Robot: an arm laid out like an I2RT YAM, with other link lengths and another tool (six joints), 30 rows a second.
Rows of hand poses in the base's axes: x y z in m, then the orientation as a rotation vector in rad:
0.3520 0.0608 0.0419 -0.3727 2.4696 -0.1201
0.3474 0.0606 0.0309 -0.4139 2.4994 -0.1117
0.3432 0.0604 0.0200 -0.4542 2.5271 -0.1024
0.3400 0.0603 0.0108 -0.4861 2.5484 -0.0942
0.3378 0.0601 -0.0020 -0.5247 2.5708 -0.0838
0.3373 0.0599 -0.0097 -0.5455 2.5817 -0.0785
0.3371 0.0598 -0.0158 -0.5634 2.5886 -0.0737
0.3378 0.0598 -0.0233 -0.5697 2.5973 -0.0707
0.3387 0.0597 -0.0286 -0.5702 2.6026 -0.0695
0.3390 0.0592 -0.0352 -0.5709 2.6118 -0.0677
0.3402 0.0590 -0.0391 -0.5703 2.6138 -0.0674
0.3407 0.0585 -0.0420 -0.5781 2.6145 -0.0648
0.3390 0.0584 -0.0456 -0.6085 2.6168 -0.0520
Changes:
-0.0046 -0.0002 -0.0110 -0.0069 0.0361 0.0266
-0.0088 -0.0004 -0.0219 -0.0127 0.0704 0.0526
-0.0120 -0.0005 -0.0311 -0.0168 0.0974 0.0732
-0.0142 -0.0007 -0.0439 -0.0211 0.1270 0.0983
-0.0147 -0.0009 -0.0516 -0.0236 0.1420 0.1119
-0.0149 -0.0010 -0.0577 -0.0254 0.1525 0.1239
-0.0142 -0.0010 -0.0652 -0.0256 0.1625 0.1273
-0.0133 -0.0011 -0.0705 -0.0253 0.1678 0.1271
-0.0130 -0.0016 -0.0771 -0.0250 0.1771 0.1264
-0.0118 -0.0018 -0.0810 -0.0248 0.1789 0.1257
-0.0113 -0.0023 -0.0839 -0.0250 0.1814 0.1314
-0.0130 -0.0024 -0.0875 -0.0242 0.1909 0.1542

